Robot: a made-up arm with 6 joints. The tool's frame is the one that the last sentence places. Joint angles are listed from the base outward.
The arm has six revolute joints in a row. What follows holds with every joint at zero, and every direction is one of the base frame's. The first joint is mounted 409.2 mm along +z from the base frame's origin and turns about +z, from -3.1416 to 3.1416 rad. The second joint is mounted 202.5 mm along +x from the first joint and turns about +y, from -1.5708 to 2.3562 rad. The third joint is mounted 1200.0 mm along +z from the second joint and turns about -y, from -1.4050 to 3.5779 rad. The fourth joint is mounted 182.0 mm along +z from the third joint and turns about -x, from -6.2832 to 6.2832 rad. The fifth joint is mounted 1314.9 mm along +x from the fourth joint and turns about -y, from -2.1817 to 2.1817 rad. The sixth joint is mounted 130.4 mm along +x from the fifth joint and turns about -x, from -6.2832 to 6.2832 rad. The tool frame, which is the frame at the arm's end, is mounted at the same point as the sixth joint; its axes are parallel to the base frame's.
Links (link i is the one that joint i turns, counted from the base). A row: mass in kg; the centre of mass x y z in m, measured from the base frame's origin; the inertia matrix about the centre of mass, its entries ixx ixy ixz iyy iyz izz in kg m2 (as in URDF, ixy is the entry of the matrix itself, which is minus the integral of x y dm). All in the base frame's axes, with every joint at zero. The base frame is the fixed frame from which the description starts. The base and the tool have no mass.
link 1: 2.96; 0.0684 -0.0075 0.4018; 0.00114 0 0 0.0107 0 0.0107
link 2: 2.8; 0.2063 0.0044 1.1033; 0.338 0 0 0.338 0 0.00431
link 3: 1.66; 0.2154 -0.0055 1.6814; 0.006 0 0 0.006 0 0.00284
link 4: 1.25; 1.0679 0.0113 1.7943; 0.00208 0 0 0.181 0 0.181
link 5: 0.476; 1.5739 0.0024 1.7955; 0.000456 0 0 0.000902 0 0.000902
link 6: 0.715; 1.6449 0.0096 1.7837; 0.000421 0 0 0.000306 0 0.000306
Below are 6 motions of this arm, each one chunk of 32 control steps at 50 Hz.
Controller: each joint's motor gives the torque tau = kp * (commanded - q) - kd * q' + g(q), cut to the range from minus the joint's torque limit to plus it. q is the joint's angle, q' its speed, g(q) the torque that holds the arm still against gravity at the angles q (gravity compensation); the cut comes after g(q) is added. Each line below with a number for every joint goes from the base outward.
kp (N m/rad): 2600 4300 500 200 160 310
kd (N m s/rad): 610 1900 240 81 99 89
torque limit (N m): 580 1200 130 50 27 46
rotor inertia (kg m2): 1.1 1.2 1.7 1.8 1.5 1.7
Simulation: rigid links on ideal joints. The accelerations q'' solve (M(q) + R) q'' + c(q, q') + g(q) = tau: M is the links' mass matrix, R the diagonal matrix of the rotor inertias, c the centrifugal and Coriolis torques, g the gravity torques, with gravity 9.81 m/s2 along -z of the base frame. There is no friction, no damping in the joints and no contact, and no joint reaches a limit. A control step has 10 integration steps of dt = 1/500 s. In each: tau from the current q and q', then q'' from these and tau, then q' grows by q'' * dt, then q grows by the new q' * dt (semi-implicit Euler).
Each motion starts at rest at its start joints. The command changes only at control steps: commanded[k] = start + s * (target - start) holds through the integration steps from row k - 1 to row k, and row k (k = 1, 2, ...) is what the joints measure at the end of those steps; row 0 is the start. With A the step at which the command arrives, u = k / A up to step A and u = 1 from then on. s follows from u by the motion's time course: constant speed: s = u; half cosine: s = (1 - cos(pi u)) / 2; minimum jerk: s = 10 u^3 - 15 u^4 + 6 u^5; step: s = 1 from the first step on.
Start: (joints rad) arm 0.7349 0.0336 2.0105 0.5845 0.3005 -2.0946
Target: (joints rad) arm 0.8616 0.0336 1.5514 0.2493 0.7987 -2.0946
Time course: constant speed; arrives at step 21
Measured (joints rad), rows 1 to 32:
1: 0.7354 0.0335 2.0101 0.5842 0.3009 -2.0946
2: 0.7363 0.0334 2.0090 0.5833 0.3020 -2.0946
3: 0.7377 0.0333 2.0071 0.5817 0.3038 -2.0946
4: 0.7394 0.0332 2.0044 0.5794 0.3063 -2.0946
5: 0.7415 0.0331 2.0010 0.5765 0.3095 -2.0946
6: 0.7439 0.0330 1.9967 0.5728 0.3134 -2.0946
7: 0.7466 0.0329 1.9917 0.5686 0.3179 -2.0946
8: 0.7496 0.0328 1.9860 0.5638 0.3231 -2.0946
9: 0.7529 0.0327 1.9796 0.5583 0.3288 -2.0946
10: 0.7564 0.0327 1.9726 0.5524 0.3351 -2.0946
11: 0.7600 0.0326 1.9649 0.5459 0.3420 -2.0946
12: 0.7639 0.0326 1.9566 0.5390 0.3495 -2.0946
13: 0.7680 0.0325 1.9477 0.5316 0.3574 -2.0946
14: 0.7722 0.0325 1.9383 0.5238 0.3659 -2.0946
15: 0.7766 0.0324 1.9283 0.5155 0.3749 -2.0946
16: 0.7811 0.0324 1.9178 0.5069 0.3843 -2.0946
17: 0.7857 0.0324 1.9069 0.4979 0.3942 -2.0946
18: 0.7904 0.0323 1.8955 0.4885 0.4046 -2.0946
19: 0.7953 0.0323 1.8836 0.4788 0.4154 -2.0946
20: 0.8003 0.0323 1.8713 0.4688 0.4266 -2.0946
21: 0.8053 0.0323 1.8586 0.4584 0.4382 -2.0946
22: 0.8099 0.0324 1.8459 0.4481 0.4498 -2.0946
23: 0.8142 0.0325 1.8336 0.4381 0.4611 -2.0946
24: 0.8181 0.0326 1.8216 0.4286 0.4721 -2.0946
25: 0.8217 0.0327 1.8101 0.4195 0.4827 -2.0946
26: 0.8249 0.0328 1.7991 0.4108 0.4929 -2.0946
27: 0.8280 0.0329 1.7885 0.4026 0.5028 -2.0946
28: 0.8307 0.0330 1.7784 0.3948 0.5124 -2.0946
29: 0.8333 0.0331 1.7687 0.3874 0.5217 -2.0946
30: 0.8356 0.0332 1.7594 0.3804 0.5307 -2.0946
31: 0.8377 0.0333 1.7506 0.3737 0.5394 -2.0946
32: 0.8397 0.0333 1.7421 0.3674 0.5478 -2.0946

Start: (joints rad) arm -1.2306 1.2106 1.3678 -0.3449 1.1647 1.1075
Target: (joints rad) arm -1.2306 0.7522 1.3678 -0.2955 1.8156 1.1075
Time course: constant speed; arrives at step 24
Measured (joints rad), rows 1 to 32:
1: -1.2306 1.2100 1.3672 -0.3449 1.1651 1.1075
2: -1.2306 1.2086 1.3663 -0.3448 1.1663 1.1075
3: -1.2306 1.2064 1.3653 -0.3446 1.1682 1.1075
4: -1.2306 1.2035 1.3644 -0.3443 1.1710 1.1075
5: -1.2306 1.1999 1.3634 -0.3440 1.1745 1.1075
6: -1.2306 1.1955 1.3626 -0.3435 1.1788 1.1075
7: -1.2306 1.1906 1.3618 -0.3430 1.1839 1.1075
8: -1.2306 1.1849 1.3611 -0.3424 1.1896 1.1075
9: -1.2306 1.1787 1.3605 -0.3417 1.1961 1.1075
10: -1.2306 1.1719 1.3599 -0.3410 1.2033 1.1075
11: -1.2306 1.1645 1.3594 -0.3402 1.2111 1.1075
12: -1.2306 1.1566 1.3590 -0.3393 1.2195 1.1075
13: -1.2306 1.1482 1.3586 -0.3384 1.2285 1.1075
14: -1.2306 1.1393 1.3582 -0.3374 1.2382 1.1075
15: -1.2306 1.1299 1.3580 -0.3363 1.2484 1.1075
16: -1.2306 1.1201 1.3577 -0.3352 1.2591 1.1075
17: -1.2306 1.1099 1.3575 -0.3340 1.2704 1.1075
18: -1.2306 1.0993 1.3574 -0.3328 1.2822 1.1075
19: -1.2306 1.0883 1.3572 -0.3316 1.2945 1.1075
20: -1.2306 1.0769 1.3571 -0.3303 1.3073 1.1075
21: -1.2306 1.0652 1.3571 -0.3290 1.3206 1.1075
22: -1.2306 1.0531 1.3570 -0.3276 1.3343 1.1075
23: -1.2306 1.0407 1.3570 -0.3262 1.3484 1.1075
24: -1.2306 1.0280 1.3571 -0.3248 1.3630 1.1075
25: -1.2306 1.0157 1.3577 -0.3233 1.3776 1.1075
26: -1.2306 1.0039 1.3586 -0.3219 1.3918 1.1075
27: -1.2306 0.9925 1.3596 -0.3206 1.4056 1.1075
28: -1.2306 0.9816 1.3607 -0.3193 1.4189 1.1075
29: -1.2306 0.9713 1.3617 -0.3180 1.4319 1.1075
30: -1.2306 0.9614 1.3627 -0.3169 1.4444 1.1075
31: -1.2306 0.9519 1.3635 -0.3157 1.4565 1.1075
32: -1.2306 0.9429 1.3644 -0.3147 1.4682 1.1075

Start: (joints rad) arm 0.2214 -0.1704 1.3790 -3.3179 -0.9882 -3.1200
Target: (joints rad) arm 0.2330 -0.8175 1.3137 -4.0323 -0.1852 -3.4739
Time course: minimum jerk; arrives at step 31
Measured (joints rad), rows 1 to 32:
1: 0.2214 -0.1704 1.3790 -3.3179 -0.9882 -3.1200
2: 0.2214 -0.1705 1.3789 -3.3179 -0.9882 -3.1200
3: 0.2214 -0.1706 1.3788 -3.3181 -0.9880 -3.1201
4: 0.2214 -0.1711 1.3785 -3.3184 -0.9877 -3.1204
5: 0.2215 -0.1718 1.3781 -3.3191 -0.9871 -3.1209
6: 0.2215 -0.1731 1.3774 -3.3203 -0.9860 -3.1218
7: 0.2216 -0.1751 1.3765 -3.3223 -0.9844 -3.1231
8: 0.2217 -0.1778 1.3754 -3.3250 -0.9820 -3.1251
9: 0.2218 -0.1815 1.3740 -3.3288 -0.9789 -3.1277
10: 0.2219 -0.1862 1.3724 -3.3338 -0.9747 -3.1312
11: 0.2221 -0.1920 1.3706 -3.3401 -0.9695 -3.1355
12: 0.2224 -0.1991 1.3686 -3.3478 -0.9632 -3.1407
13: 0.2226 -0.2074 1.3664 -3.3570 -0.9556 -3.1469
14: 0.2229 -0.2171 1.3642 -3.3678 -0.9469 -3.1541
15: 0.2232 -0.2280 1.3618 -3.3801 -0.9368 -3.1622
16: 0.2236 -0.2402 1.3594 -3.3940 -0.9255 -3.1713
17: 0.2240 -0.2536 1.3570 -3.4093 -0.9131 -3.1812
18: 0.2244 -0.2681 1.3547 -3.4260 -0.8994 -3.1919
19: 0.2248 -0.2836 1.3524 -3.4439 -0.8848 -3.2034
20: 0.2253 -0.3000 1.3502 -3.4630 -0.8691 -3.2154
21: 0.2257 -0.3171 1.3482 -3.4830 -0.8527 -3.2279
22: 0.2262 -0.3347 1.3463 -3.5037 -0.8356 -3.2407
23: 0.2266 -0.3528 1.3447 -3.5249 -0.8180 -3.2536
24: 0.2271 -0.3710 1.3433 -3.5465 -0.8000 -3.2666
25: 0.2275 -0.3893 1.3420 -3.5681 -0.7818 -3.2795
26: 0.2279 -0.4074 1.3411 -3.5896 -0.7636 -3.2921
27: 0.2283 -0.4252 1.3403 -3.6108 -0.7455 -3.3043
28: 0.2287 -0.4425 1.3397 -3.6314 -0.7277 -3.3160
29: 0.2291 -0.4593 1.3394 -3.6514 -0.7103 -3.3271
30: 0.2294 -0.4754 1.3391 -3.6706 -0.6933 -3.3376
31: 0.2297 -0.4908 1.3390 -3.6889 -0.6768 -3.3474
32: 0.2300 -0.5056 1.3389 -3.7063 -0.6609 -3.3565

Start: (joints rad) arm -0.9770 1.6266 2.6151 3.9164 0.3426 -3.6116
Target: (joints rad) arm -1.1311 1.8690 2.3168 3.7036 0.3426 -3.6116
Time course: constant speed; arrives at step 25
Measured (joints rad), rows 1 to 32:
1: -0.9772 1.6269 2.6151 3.9162 0.3426 -3.6116
2: -0.9777 1.6276 2.6148 3.9158 0.3425 -3.6116
3: -0.9787 1.6287 2.6142 3.9150 0.3424 -3.6116
4: -0.9801 1.6302 2.6131 3.9138 0.3423 -3.6116
5: -0.9819 1.6320 2.6115 3.9122 0.3422 -3.6116
6: -0.9841 1.6342 2.6095 3.9103 0.3421 -3.6116
7: -0.9867 1.6367 2.6070 3.9080 0.3421 -3.6116
8: -0.9896 1.6396 2.6041 3.9055 0.3420 -3.6116
9: -0.9928 1.6427 2.6009 3.9026 0.3419 -3.6116
10: -0.9962 1.6462 2.5972 3.8994 0.3419 -3.6116
11: -0.9999 1.6499 2.5931 3.8960 0.3418 -3.6116
12: -1.0039 1.6539 2.5888 3.8923 0.3418 -3.6117
13: -1.0080 1.6582 2.5840 3.8884 0.3418 -3.6117
14: -1.0123 1.6627 2.5790 3.8842 0.3417 -3.6117
15: -1.0168 1.6674 2.5736 3.8798 0.3417 -3.6117
16: -1.0214 1.6724 2.5680 3.8752 0.3417 -3.6117
17: -1.0262 1.6776 2.5620 3.8704 0.3416 -3.6117
18: -1.0310 1.6830 2.5558 3.8654 0.3416 -3.6117
19: -1.0361 1.6886 2.5494 3.8603 0.3416 -3.6117
20: -1.0412 1.6943 2.5427 3.8549 0.3416 -3.6117
21: -1.0464 1.7003 2.5357 3.8494 0.3415 -3.6117
22: -1.0517 1.7064 2.5286 3.8438 0.3415 -3.6117
23: -1.0570 1.7126 2.5212 3.8380 0.3415 -3.6117
24: -1.0625 1.7191 2.5136 3.8320 0.3415 -3.6117
25: -1.0680 1.7256 2.5058 3.8259 0.3415 -3.6117
26: -1.0734 1.7320 2.4979 3.8199 0.3415 -3.6117
27: -1.0785 1.7382 2.4900 3.8140 0.3416 -3.6116
28: -1.0832 1.7441 2.4823 3.8085 0.3417 -3.6116
29: -1.0876 1.7498 2.4750 3.8031 0.3418 -3.6116
30: -1.0916 1.7552 2.4679 3.7981 0.3419 -3.6116
31: -1.0953 1.7603 2.4611 3.7932 0.3420 -3.6116
32: -1.0986 1.7652 2.4547 3.7887 0.3421 -3.6116

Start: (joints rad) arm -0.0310 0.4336 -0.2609 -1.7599 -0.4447 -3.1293
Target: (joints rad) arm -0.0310 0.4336 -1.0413 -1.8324 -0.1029 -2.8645
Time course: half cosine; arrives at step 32
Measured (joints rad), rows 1 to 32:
1: -0.0310 0.4336 -0.2609 -1.7599 -0.4447 -3.1293
2: -0.0310 0.4336 -0.2611 -1.7599 -0.4446 -3.1292
3: -0.0310 0.4336 -0.2615 -1.7600 -0.4445 -3.1290
4: -0.0310 0.4335 -0.2623 -1.7601 -0.4442 -3.1285
5: -0.0310 0.4335 -0.2636 -1.7602 -0.4437 -3.1277
6: -0.0310 0.4334 -0.2655 -1.7604 -0.4430 -3.1267
7: -0.0310 0.4334 -0.2681 -1.7608 -0.4420 -3.1251
8: -0.0310 0.4333 -0.2717 -1.7612 -0.4407 -3.1232
9: -0.0310 0.4332 -0.2761 -1.7617 -0.4391 -3.1207
10: -0.0310 0.4332 -0.2816 -1.7623 -0.4371 -3.1178
11: -0.0310 0.4331 -0.2881 -1.7630 -0.4347 -3.1143
12: -0.0310 0.4330 -0.2957 -1.7639 -0.4320 -3.1102
13: -0.0310 0.4330 -0.3045 -1.7648 -0.4288 -3.1056
14: -0.0310 0.4329 -0.3145 -1.7659 -0.4252 -3.1004
15: -0.0310 0.4328 -0.3255 -1.7671 -0.4212 -3.0948
16: -0.0310 0.4328 -0.3377 -1.7685 -0.4168 -3.0886
17: -0.0310 0.4328 -0.3511 -1.7699 -0.4120 -3.0819
18: -0.0310 0.4327 -0.3654 -1.7715 -0.4068 -3.0747
19: -0.0310 0.4327 -0.3808 -1.7731 -0.4012 -3.0672
20: -0.0310 0.4327 -0.3971 -1.7748 -0.3953 -3.0593
21: -0.0310 0.4327 -0.4142 -1.7766 -0.3891 -3.0511
22: -0.0310 0.4327 -0.4320 -1.7785 -0.3826 -3.0427
23: -0.0310 0.4327 -0.4505 -1.7804 -0.3758 -3.0340
24: -0.0310 0.4328 -0.4695 -1.7824 -0.3688 -3.0253
25: -0.0310 0.4328 -0.4890 -1.7844 -0.3617 -3.0165
26: -0.0310 0.4329 -0.5086 -1.7864 -0.3544 -3.0077
27: -0.0310 0.4329 -0.5284 -1.7885 -0.3471 -2.9990
28: -0.0310 0.4330 -0.5483 -1.7905 -0.3397 -2.9904
29: -0.0310 0.4331 -0.5679 -1.7924 -0.3324 -2.9821
30: -0.0310 0.4331 -0.5873 -1.7944 -0.3251 -2.9741
31: -0.0310 0.4332 -0.6062 -1.7963 -0.3179 -2.9664
32: -0.0310 0.4333 -0.6246 -1.7981 -0.3110 -2.9591

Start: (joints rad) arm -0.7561 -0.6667 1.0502 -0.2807 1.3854 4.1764
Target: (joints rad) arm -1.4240 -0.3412 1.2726 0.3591 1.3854 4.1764
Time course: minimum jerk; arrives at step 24
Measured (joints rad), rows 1 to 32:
1: -0.7561 -0.6667 1.0502 -0.2807 1.3854 4.1764
2: -0.7564 -0.6666 1.0503 -0.2806 1.3854 4.1764
3: -0.7571 -0.6664 1.0505 -0.2804 1.3854 4.1764
4: -0.7587 -0.6660 1.0509 -0.2798 1.3854 4.1764
5: -0.7617 -0.6652 1.0517 -0.2787 1.3854 4.1764
6: -0.7665 -0.6639 1.0529 -0.2767 1.3855 4.1764
7: -0.7735 -0.6620 1.0546 -0.2735 1.3855 4.1764
8: -0.7830 -0.6593 1.0568 -0.2690 1.3855 4.1764
9: -0.7953 -0.6559 1.0596 -0.2629 1.3856 4.1764
10: -0.8105 -0.6516 1.0631 -0.2551 1.3856 4.1763
11: -0.8286 -0.6465 1.0671 -0.2453 1.3856 4.1763
12: -0.8495 -0.6405 1.0718 -0.2337 1.3857 4.1763
13: -0.8731 -0.6336 1.0771 -0.2201 1.3857 4.1763
14: -0.8990 -0.6259 1.0828 -0.2047 1.3857 4.1763
15: -0.9267 -0.6176 1.0890 -0.1877 1.3857 4.1763
16: -0.9559 -0.6087 1.0955 -0.1691 1.3858 4.1763
17: -0.9860 -0.5993 1.1022 -0.1494 1.3858 4.1763
18: -1.0165 -0.5895 1.1090 -0.1288 1.3858 4.1763
19: -1.0466 -0.5797 1.1158 -0.1075 1.3858 4.1763
20: -1.0760 -0.5698 1.1225 -0.0861 1.3857 4.1763
21: -1.1041 -0.5600 1.1289 -0.0647 1.3857 4.1764
22: -1.1305 -0.5504 1.1350 -0.0437 1.3857 4.1764
23: -1.1550 -0.5412 1.1408 -0.0234 1.3857 4.1764
24: -1.1775 -0.5323 1.1462 -0.0039 1.3856 4.1764
25: -1.1981 -0.5238 1.1514 0.0148 1.3856 4.1764
26: -1.2169 -0.5156 1.1563 0.0324 1.3856 4.1764
27: -1.2342 -0.5078 1.1609 0.0492 1.3856 4.1764
28: -1.2500 -0.5004 1.1653 0.0652 1.3855 4.1764
29: -1.2645 -0.4933 1.1696 0.0803 1.3855 4.1764
30: -1.2778 -0.4865 1.1736 0.0946 1.3855 4.1764
31: -1.2900 -0.4800 1.1775 0.1082 1.3855 4.1765
32: -1.3012 -0.4737 1.1812 0.1210 1.3855 4.1765

